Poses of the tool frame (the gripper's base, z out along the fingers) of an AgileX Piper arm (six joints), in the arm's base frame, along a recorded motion.
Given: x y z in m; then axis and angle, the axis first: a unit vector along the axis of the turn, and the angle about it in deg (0 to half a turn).
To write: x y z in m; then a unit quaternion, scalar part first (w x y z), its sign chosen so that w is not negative. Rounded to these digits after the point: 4 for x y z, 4 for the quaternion.
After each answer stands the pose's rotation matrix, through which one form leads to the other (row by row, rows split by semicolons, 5 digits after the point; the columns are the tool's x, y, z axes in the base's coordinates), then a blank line. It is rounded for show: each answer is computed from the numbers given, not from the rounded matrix.
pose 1, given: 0.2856 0.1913 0.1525 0.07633 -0.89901 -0.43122 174.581
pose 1, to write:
0.2856 0.1913 0.1525 0.0473 0.0762 -0.8980 -0.4307
-0.98390 -0.09621 -0.15058; -0.17766 0.61730 0.76640; 0.01922 0.78082 -0.62446

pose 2, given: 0.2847 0.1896 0.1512 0.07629 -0.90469 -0.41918 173.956
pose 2, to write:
0.2847 0.1896 0.1512 0.0527 0.0762 -0.9034 -0.4186
-0.98283 -0.09352 -0.15904; -0.18179 0.63794 0.74832; 0.03148 0.76438 -0.64399

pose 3, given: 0.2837 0.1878 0.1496 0.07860 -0.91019 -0.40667 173.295
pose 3, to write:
0.2837 0.1878 0.1496 0.0585 0.0785 -0.9086 -0.4060
-0.98085 -0.09511 -0.16998; -0.19007 0.65806 0.72858; 0.04256 0.74694 -0.66353

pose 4, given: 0.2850 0.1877 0.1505 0.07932 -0.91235 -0.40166 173.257
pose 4, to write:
0.2850 0.1877 0.1505 0.0588 0.0792 -0.9108 -0.4010
-0.98054 -0.09707 -0.17062; -0.19140 0.66592 0.72106; 0.04363 0.73968 -0.67154

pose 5, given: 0.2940 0.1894 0.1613 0.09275 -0.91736 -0.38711 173.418
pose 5, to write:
0.2940 0.1894 0.1613 0.0574 0.0926 -0.9158 -0.3865
-0.97626 -0.12524 -0.17672; -0.21398 0.68413 0.69726; 0.03358 0.71852 -0.69469

